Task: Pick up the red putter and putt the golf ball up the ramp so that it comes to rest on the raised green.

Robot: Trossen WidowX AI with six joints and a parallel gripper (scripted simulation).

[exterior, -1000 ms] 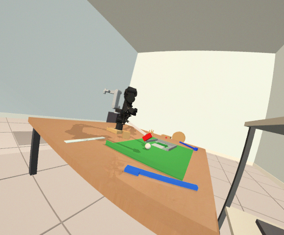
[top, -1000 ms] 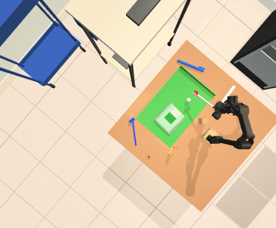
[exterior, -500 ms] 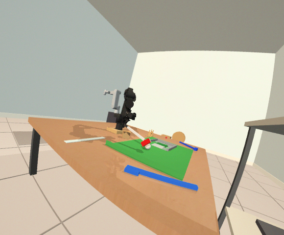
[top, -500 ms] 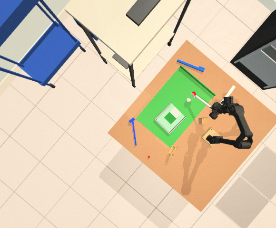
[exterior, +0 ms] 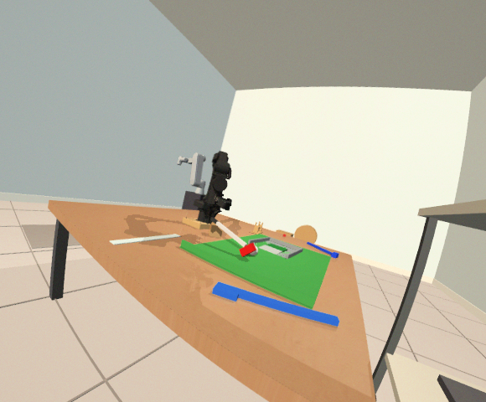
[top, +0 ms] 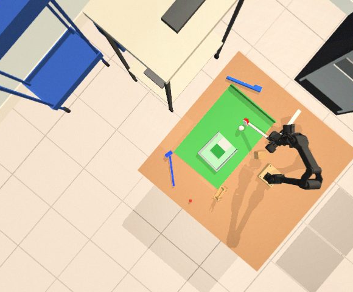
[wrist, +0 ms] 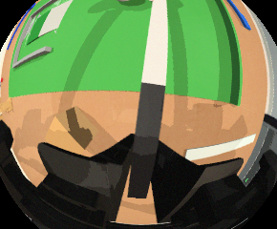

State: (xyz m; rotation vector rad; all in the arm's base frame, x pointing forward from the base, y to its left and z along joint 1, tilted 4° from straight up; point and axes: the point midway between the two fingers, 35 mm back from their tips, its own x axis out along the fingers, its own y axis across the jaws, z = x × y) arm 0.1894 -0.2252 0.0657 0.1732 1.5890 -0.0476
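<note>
The wooden block lies 2 cm behind my gripper tip, 12 cm to the left of it and 5 cm below it. From my gripper tip the other things lie so: white strip (9 cm behind, 24 cm to the right, 7 cm below); red putter (12 cm ahead, 1 cm to the right, 1 cm below); white golf ball (23 cm ahead, 3 cm to the left, 5 cm below).
</note>
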